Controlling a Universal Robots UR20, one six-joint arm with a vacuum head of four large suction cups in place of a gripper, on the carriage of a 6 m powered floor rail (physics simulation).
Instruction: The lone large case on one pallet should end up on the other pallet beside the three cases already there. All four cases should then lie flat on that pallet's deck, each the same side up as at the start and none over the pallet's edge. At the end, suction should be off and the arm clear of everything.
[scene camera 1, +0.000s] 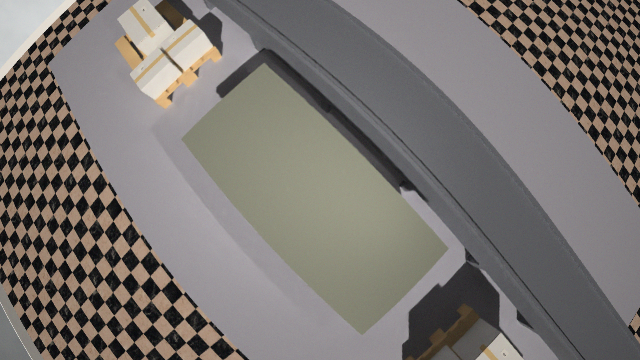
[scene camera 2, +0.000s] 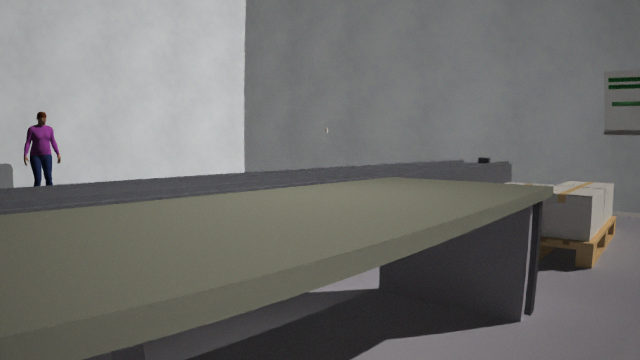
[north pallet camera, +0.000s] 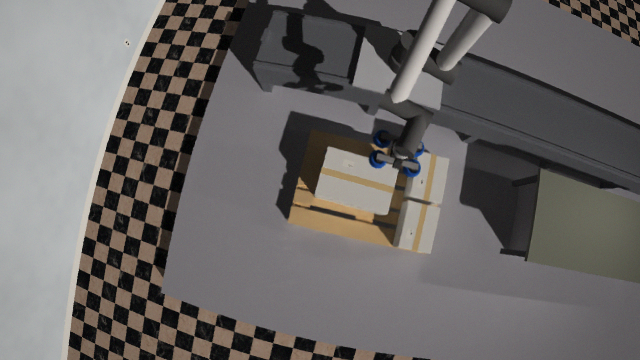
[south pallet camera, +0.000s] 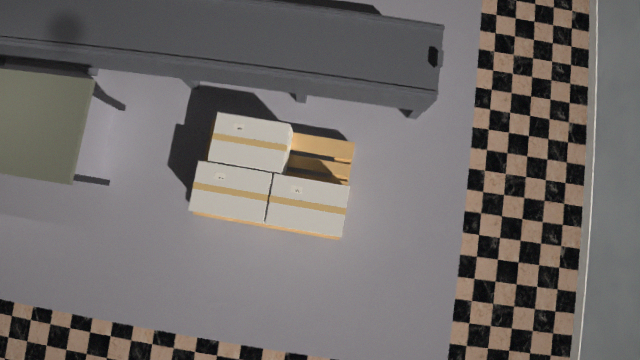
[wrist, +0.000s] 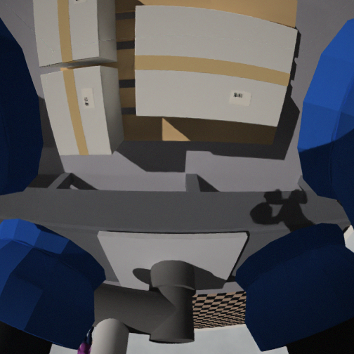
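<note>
My suction head (wrist: 292, 283) is visible; a pallet (south pallet camera: 342, 151) is visible too, as is a pallet (north pallet camera: 362, 229).
</note>
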